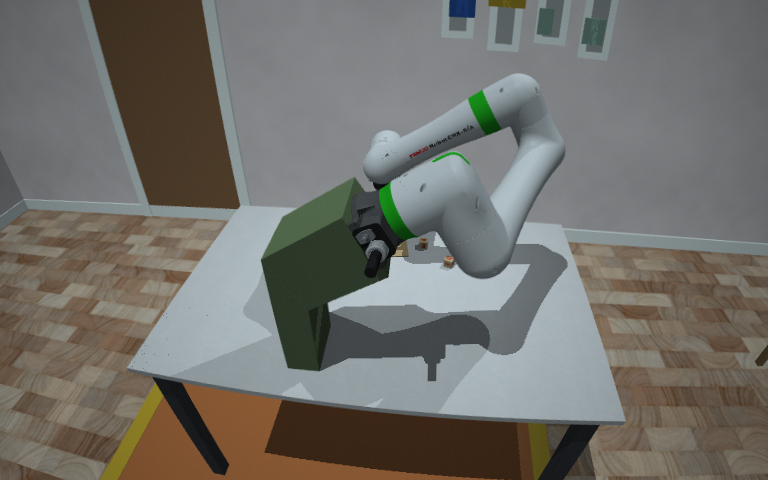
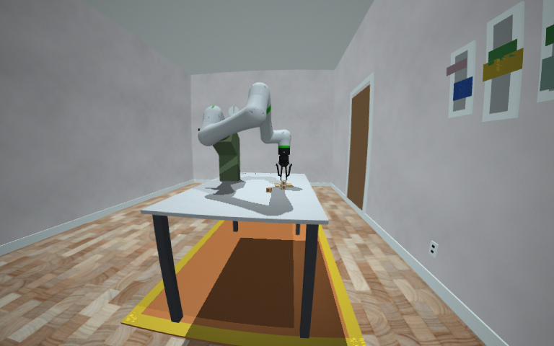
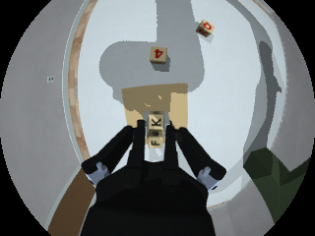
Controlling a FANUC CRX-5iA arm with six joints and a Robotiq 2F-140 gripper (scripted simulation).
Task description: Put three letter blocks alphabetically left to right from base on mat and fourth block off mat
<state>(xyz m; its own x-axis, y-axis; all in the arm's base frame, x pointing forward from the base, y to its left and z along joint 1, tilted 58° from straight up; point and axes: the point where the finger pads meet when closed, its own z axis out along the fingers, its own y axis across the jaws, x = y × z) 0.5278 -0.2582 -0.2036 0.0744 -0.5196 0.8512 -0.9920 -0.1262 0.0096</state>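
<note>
The tan mat lies 4 cm below my hand.
</note>
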